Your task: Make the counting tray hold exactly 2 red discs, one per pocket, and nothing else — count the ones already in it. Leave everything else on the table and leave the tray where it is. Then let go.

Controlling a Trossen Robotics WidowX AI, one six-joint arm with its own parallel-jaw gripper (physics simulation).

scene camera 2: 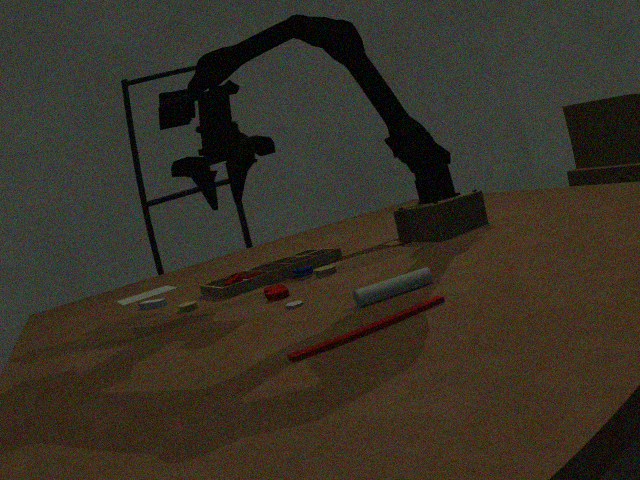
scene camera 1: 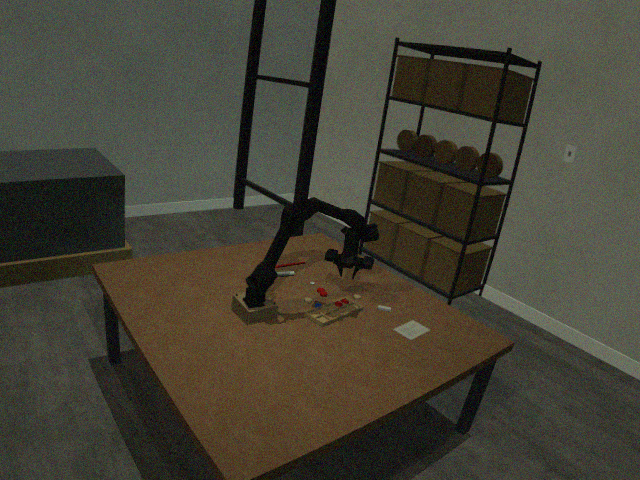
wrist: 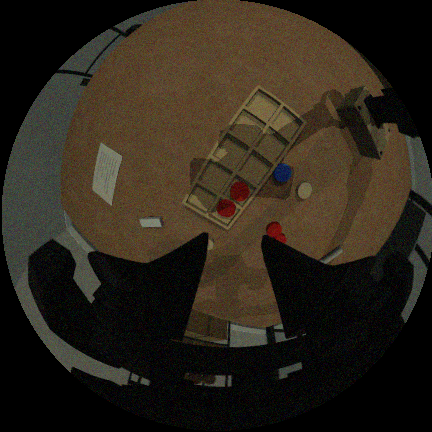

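Note:
The counting tray [scene camera 1: 341,317] [scene camera 2: 227,293] [wrist: 227,227] lies flat with two columns of pockets. One red disc [scene camera 1: 338,303] [wrist: 226,207] sits in an end pocket, and another red disc [scene camera 1: 344,300] [wrist: 240,191] sits in the neighbouring pocket of the same column. The other pockets look empty, some under shadow. Two more red discs [scene camera 1: 322,291] [scene camera 2: 276,292] [wrist: 274,230] lie together on the table outside the tray, partly hidden by a finger in the wrist view. My gripper [scene camera 1: 347,276] [scene camera 2: 226,205] [wrist: 234,238] is open and empty, high above the table beside the tray's red-disc end.
Beside the tray lie a blue disc [scene camera 2: 302,271] [wrist: 283,173], a cream disc [scene camera 2: 325,270] [wrist: 304,190] and another cream disc [scene camera 1: 357,296] [scene camera 2: 188,306]. A white block [scene camera 1: 384,308], paper card [scene camera 1: 412,329], small white piece [scene camera 2: 294,304], white cylinder [scene camera 2: 392,286] and red rod [scene camera 2: 367,328] lie around.

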